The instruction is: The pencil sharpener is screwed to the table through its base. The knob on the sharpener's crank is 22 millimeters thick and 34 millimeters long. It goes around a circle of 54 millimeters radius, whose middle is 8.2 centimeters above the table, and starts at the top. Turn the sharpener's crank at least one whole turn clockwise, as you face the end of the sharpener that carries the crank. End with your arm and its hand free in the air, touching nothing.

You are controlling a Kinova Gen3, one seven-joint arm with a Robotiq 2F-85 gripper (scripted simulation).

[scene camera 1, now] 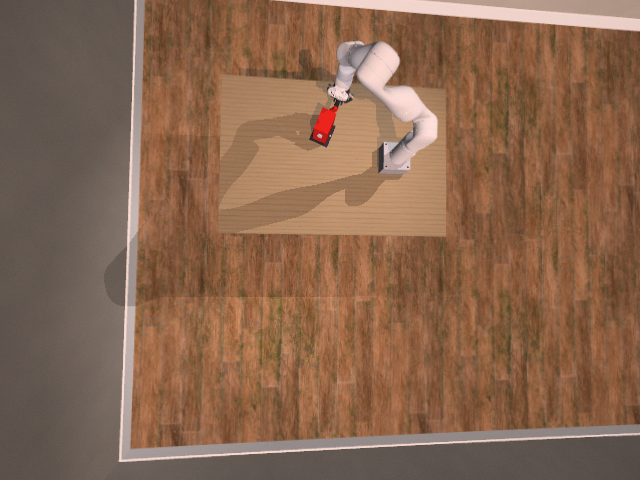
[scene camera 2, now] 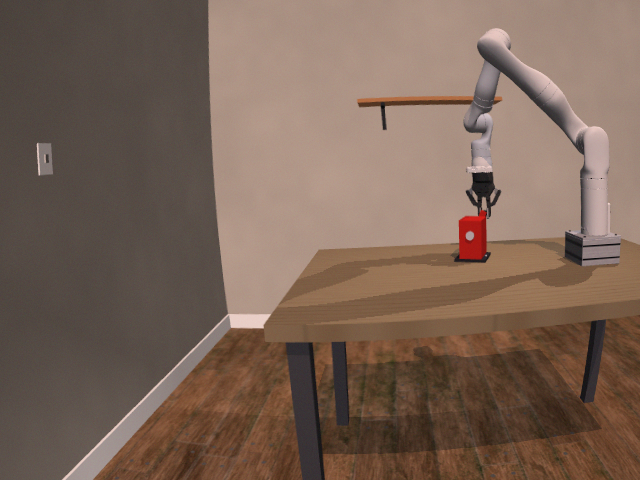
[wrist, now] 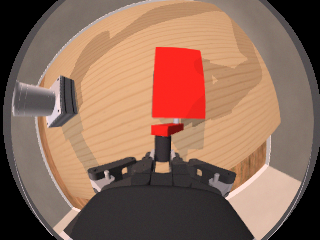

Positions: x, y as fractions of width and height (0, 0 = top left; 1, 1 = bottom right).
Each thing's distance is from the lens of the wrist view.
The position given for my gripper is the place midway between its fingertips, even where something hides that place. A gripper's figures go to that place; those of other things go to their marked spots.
my gripper (wrist: 0.51, 0.65): 17 cm
red pencil sharpener (wrist: 0.56, 0.34): 16 cm
